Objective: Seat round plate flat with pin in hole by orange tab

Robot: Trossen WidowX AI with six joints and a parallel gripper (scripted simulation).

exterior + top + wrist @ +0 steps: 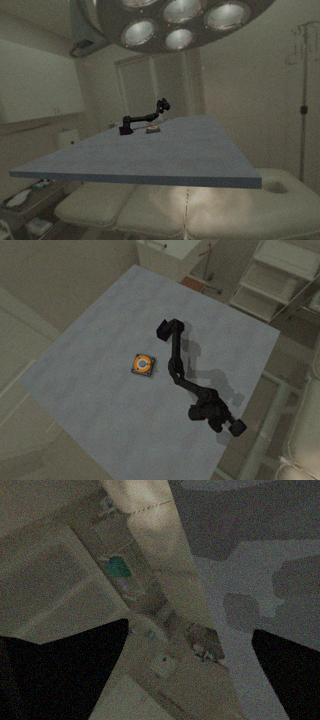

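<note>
Now: the square grey base 560 mm to the right of my gripper tip and 90 mm below it.
</note>
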